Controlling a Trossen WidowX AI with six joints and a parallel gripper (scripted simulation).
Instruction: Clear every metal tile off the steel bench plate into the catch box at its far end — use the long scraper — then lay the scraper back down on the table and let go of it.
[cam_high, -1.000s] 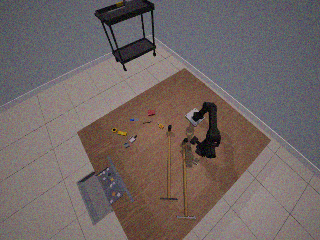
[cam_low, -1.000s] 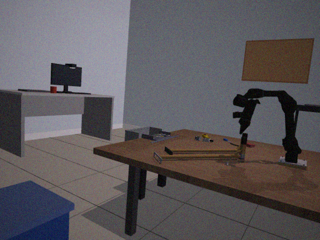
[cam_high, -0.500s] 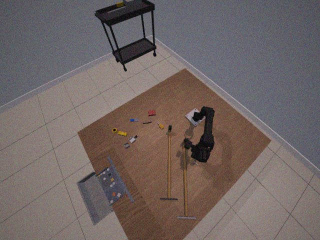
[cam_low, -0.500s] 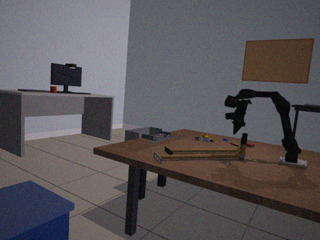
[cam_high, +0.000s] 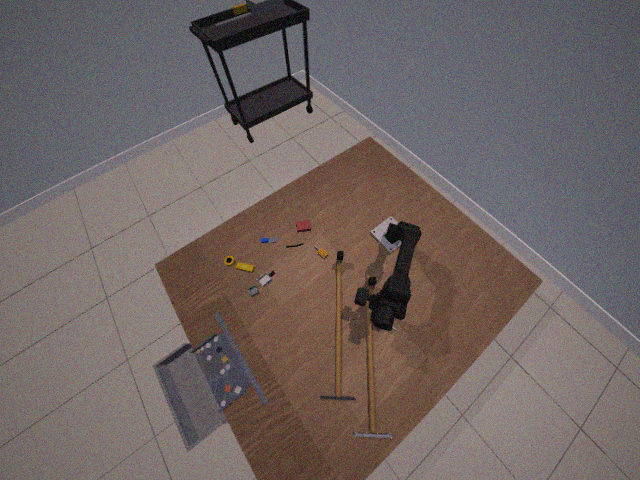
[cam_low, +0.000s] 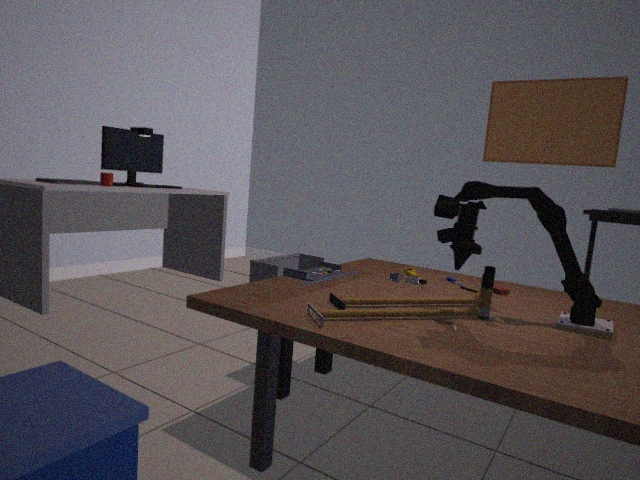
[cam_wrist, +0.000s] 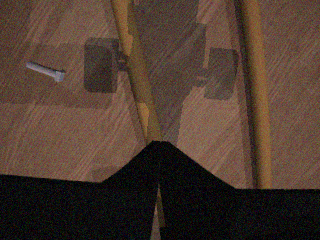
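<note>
My gripper tip is 140 mm short of the long scraper, 40 mm to the left of it and 90 mm above it. From my gripper tip the other things lie so: black strip 90 mm ahead, 480 mm to the right, 150 mm below; then yellow ribbed bit 370 mm to the right, 140 mm below; then long yellow-handled tool 100 mm ahead, 130 mm to the left, 90 mm below.
</note>
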